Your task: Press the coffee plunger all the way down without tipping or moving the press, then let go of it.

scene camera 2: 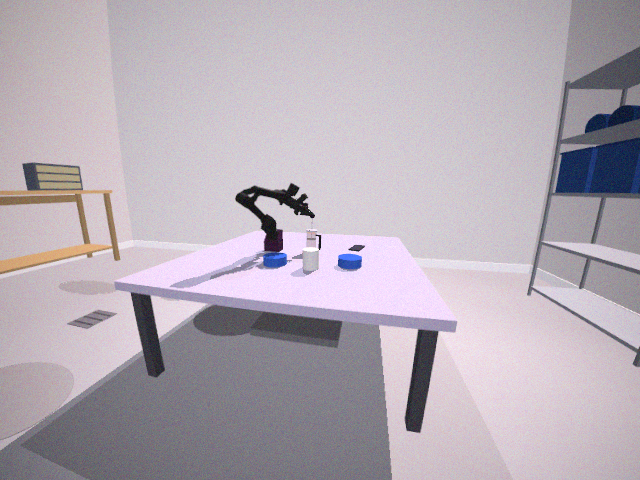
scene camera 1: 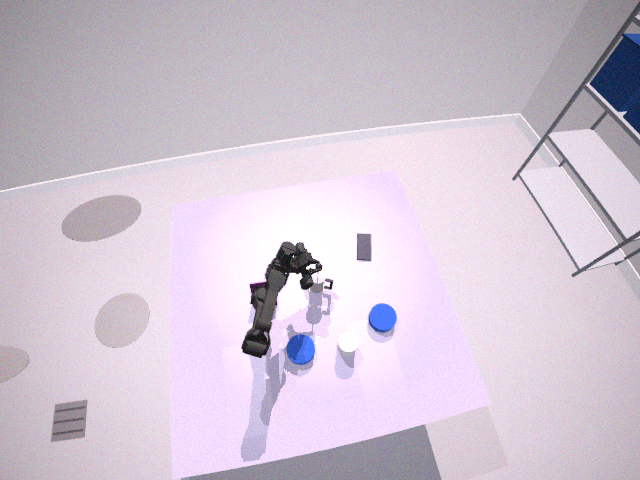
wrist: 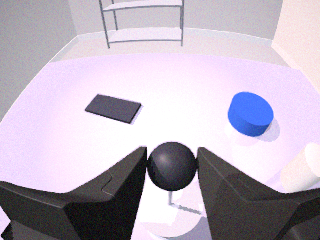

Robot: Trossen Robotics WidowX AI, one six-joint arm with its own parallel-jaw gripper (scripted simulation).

Labels:
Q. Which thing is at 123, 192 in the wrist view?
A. My gripper.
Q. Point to a dark flat slab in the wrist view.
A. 112, 107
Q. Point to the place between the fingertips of my gripper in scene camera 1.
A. At 320, 266

